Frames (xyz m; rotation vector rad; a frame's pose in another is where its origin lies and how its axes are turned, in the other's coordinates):
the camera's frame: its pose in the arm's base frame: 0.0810 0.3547 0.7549 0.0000 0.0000 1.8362
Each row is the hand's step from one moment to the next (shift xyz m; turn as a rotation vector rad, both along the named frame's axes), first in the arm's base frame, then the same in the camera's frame.
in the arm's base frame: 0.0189 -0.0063 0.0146 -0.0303 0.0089 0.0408
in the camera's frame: -0.0110 -0.0166 0.0146 0.0165 0.0269 0.0408
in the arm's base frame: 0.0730 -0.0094 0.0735 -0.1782 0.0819 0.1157
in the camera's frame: -0.0282 -0.0680 0.0735 0.1258 0.1505 0.1157
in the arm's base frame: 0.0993 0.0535 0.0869 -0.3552 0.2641 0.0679
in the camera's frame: 0.0256 -0.1099 0.0869 0.3480 0.2735 0.0679
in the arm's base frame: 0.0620 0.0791 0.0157 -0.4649 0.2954 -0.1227
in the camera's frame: 0.0601 -0.0806 0.0157 0.4070 0.3711 -0.1227
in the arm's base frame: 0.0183 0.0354 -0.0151 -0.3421 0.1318 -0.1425
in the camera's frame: 0.0294 -0.0269 -0.0151 0.2169 0.2956 -0.1425
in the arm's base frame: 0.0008 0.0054 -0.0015 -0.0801 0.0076 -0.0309
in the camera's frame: 0.0050 -0.0022 -0.0015 0.0283 0.0753 -0.0309
